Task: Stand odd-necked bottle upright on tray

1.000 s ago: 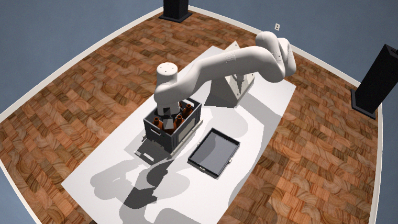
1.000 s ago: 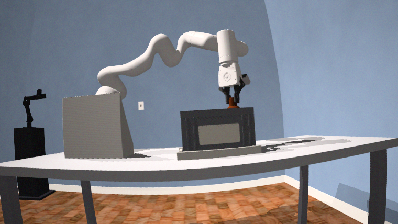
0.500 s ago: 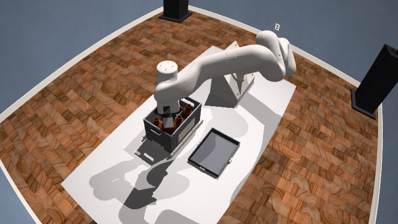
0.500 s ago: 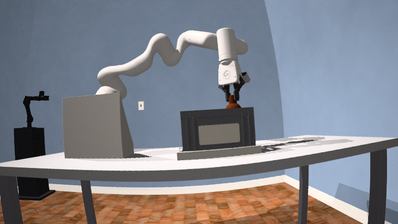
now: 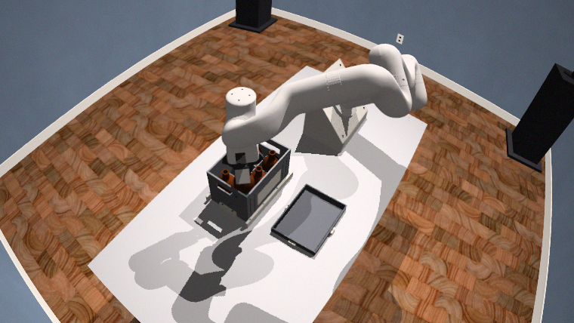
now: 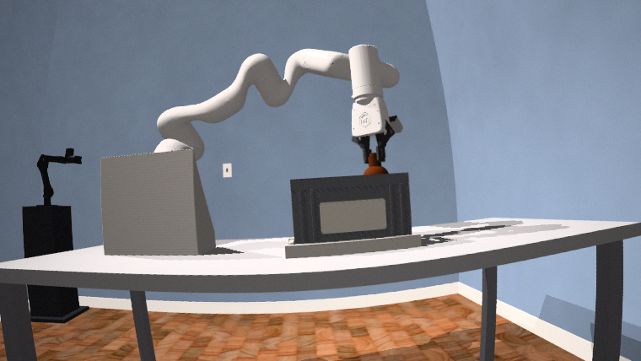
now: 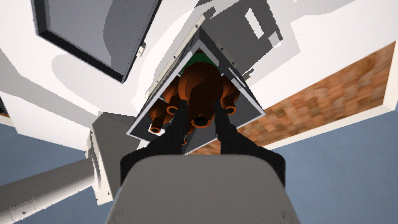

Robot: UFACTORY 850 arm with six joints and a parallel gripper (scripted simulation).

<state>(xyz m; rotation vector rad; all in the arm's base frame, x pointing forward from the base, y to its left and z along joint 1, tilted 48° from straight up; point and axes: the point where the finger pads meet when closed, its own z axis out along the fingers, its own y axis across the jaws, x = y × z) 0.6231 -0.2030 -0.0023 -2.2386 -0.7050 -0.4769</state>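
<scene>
Now: the bottle 7 cm below my hand. From my hand the other things lie so: dark grey crate 9 cm behind, 3 cm to the right, 15 cm below; then dark tray 7 cm behind, 24 cm to the left, 23 cm below.
</scene>
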